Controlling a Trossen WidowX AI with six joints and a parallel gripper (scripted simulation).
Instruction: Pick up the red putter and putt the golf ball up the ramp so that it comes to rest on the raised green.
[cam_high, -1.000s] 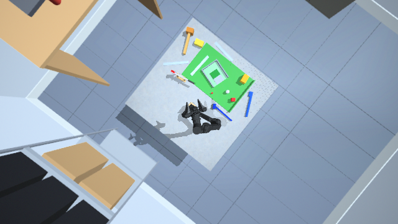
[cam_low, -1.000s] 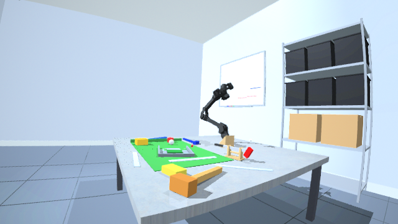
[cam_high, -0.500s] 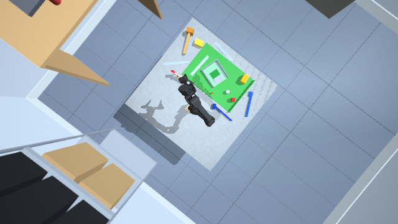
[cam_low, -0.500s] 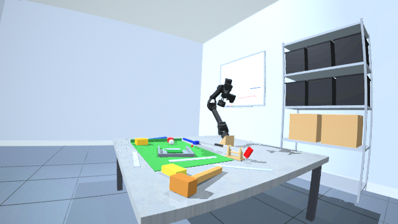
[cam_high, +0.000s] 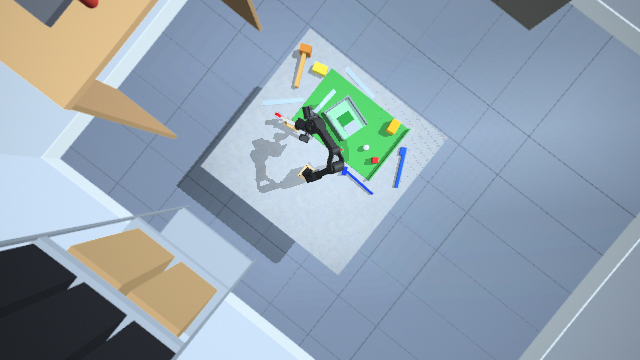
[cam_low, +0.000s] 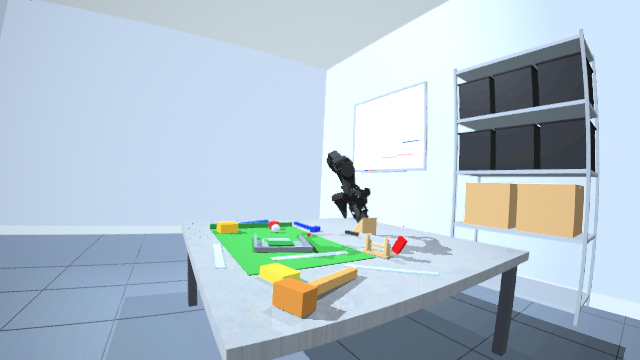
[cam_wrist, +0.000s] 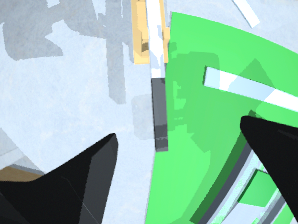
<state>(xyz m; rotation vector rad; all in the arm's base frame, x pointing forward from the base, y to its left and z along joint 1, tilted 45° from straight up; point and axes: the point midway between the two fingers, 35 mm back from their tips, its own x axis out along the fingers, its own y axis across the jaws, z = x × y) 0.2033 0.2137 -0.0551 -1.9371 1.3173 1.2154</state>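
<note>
Right now my gripper tip is 4 cm past the red putter, 11 cm to the right of it and 6 cm above it. From my gripper tip the other things lie so: grey frame (27 cm ahead, 10 cm to the right, 12 cm below); then white golf ball (22 cm ahead, 38 cm to the right, 10 cm below); then wooden stand (4 cm behind, 13 cm to the left, 9 cm below).
</note>
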